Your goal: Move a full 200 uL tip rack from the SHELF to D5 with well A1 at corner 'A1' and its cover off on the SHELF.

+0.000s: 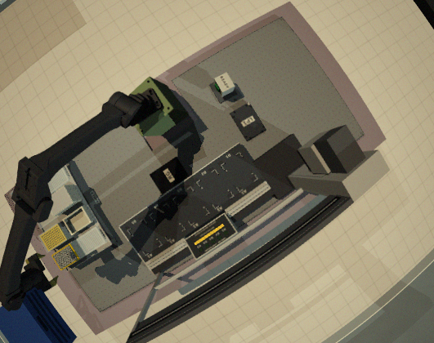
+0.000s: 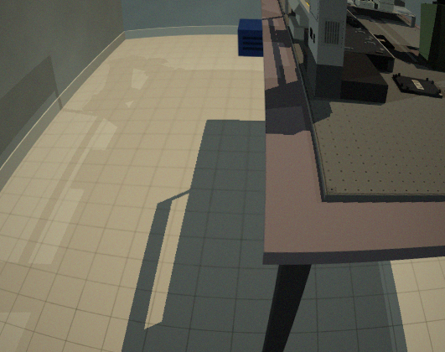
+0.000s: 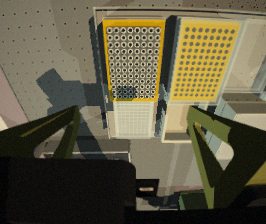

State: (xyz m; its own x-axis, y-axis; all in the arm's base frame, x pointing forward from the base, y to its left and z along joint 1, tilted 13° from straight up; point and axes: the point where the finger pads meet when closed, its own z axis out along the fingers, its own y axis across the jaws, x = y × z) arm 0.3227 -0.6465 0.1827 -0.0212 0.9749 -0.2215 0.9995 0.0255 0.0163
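The yellow tip rack lies 140 mm below my hand, 10 mm to the left of it and 10 mm behind it. From my hand the other things lie so: shelf 190 mm below, 160 mm behind, 60 mm to the left; pale sealed block 220 mm behind, 130 mm to the left, 120 mm below; tan reservoir 180 mm below, 130 mm to the left, 110 mm behind.
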